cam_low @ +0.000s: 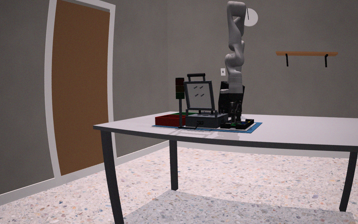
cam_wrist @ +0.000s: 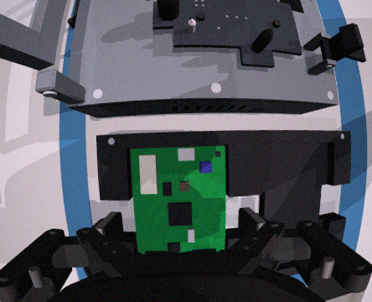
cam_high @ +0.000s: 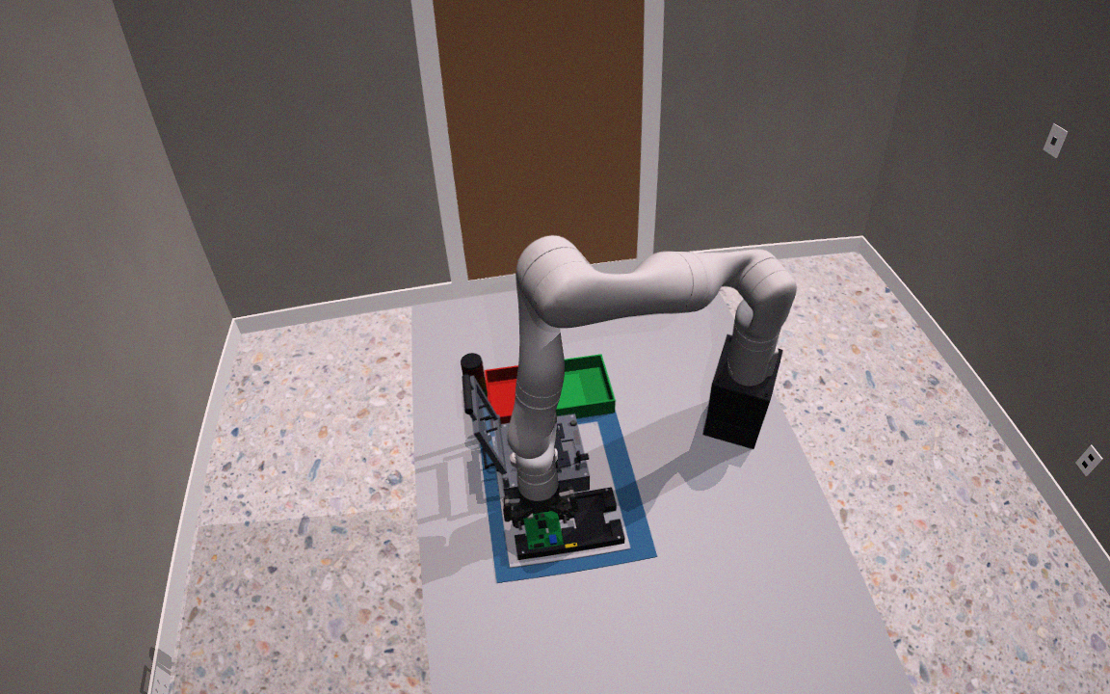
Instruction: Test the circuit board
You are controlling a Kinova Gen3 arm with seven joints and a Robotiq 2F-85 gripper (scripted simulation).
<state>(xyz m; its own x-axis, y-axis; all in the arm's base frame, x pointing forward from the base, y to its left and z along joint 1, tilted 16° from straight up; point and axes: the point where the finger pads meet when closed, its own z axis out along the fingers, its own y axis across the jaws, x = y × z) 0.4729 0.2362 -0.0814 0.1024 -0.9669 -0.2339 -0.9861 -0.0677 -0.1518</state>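
The green circuit board lies 2 cm below my hand. The rest, counted from my hand: red bin 4 cm ahead, 37 cm to the right, 2 cm below; latch hook 9 cm behind, 12 cm to the right, 5 cm above; lid 10 cm ahead, 16 cm to the right, 15 cm above.
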